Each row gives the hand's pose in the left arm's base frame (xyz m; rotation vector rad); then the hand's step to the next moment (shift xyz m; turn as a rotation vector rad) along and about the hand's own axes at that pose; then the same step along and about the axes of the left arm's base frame.
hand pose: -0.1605 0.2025 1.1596 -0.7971 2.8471 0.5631
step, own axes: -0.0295 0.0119 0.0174 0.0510 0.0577 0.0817
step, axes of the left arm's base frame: 0.0193 0.0301 -0.0057 -0.0715 0.0531 -0.0683
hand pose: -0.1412 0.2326 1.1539 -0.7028 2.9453 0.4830
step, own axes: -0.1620 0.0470 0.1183 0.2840 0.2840 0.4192
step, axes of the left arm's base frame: 0.1233 0.1468 -0.0753 -0.3816 0.2525 -0.3573
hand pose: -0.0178 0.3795 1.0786 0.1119 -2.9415 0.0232
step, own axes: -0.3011 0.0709 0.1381 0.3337 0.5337 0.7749
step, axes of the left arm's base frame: 0.2619 0.0897 -0.1953 -0.5190 0.4896 -0.6983
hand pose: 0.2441 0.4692 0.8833 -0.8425 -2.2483 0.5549
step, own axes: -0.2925 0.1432 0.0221 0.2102 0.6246 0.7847
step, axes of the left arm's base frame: 0.2107 -0.1065 -0.2254 -0.4178 0.4660 -0.8114
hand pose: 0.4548 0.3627 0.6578 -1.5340 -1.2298 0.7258
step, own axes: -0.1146 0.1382 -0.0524 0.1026 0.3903 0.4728
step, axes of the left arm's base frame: 0.0595 -0.1233 -0.1274 -0.2542 0.2582 -0.5051
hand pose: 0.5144 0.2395 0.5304 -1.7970 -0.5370 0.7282
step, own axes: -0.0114 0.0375 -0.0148 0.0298 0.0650 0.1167
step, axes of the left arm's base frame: 0.0028 -0.0297 -0.0294 -0.0600 0.0769 -0.0960
